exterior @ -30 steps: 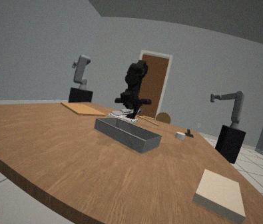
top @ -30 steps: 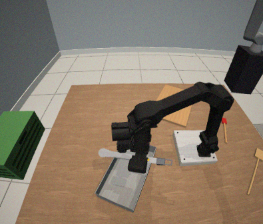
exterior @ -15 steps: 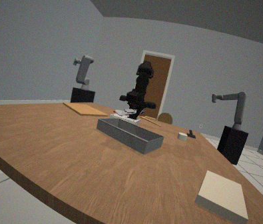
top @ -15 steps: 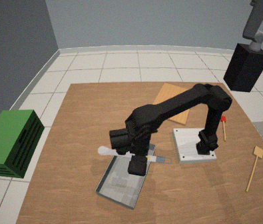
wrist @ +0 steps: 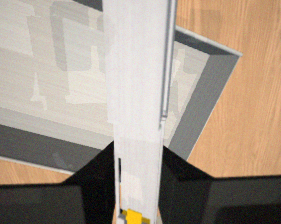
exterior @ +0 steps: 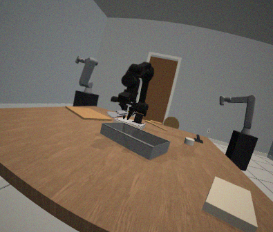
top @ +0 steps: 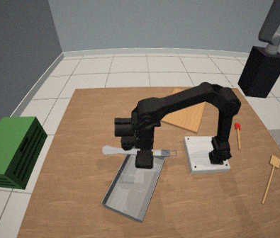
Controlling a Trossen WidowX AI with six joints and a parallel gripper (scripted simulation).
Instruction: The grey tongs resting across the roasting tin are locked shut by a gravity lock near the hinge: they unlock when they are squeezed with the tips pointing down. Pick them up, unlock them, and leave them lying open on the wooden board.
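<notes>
Now: gripper tip 3 cm past the yellow lock piece and 4 cm below it. The rest, counted from my gripper tip: beige block (27 cm ahead, 47 cm to the left, 8 cm below); then grey roasting tin (3 cm ahead, 8 cm to the left, 7 cm below); then wooden board (23 cm behind, 44 cm to the right, 9 cm below).
</notes>
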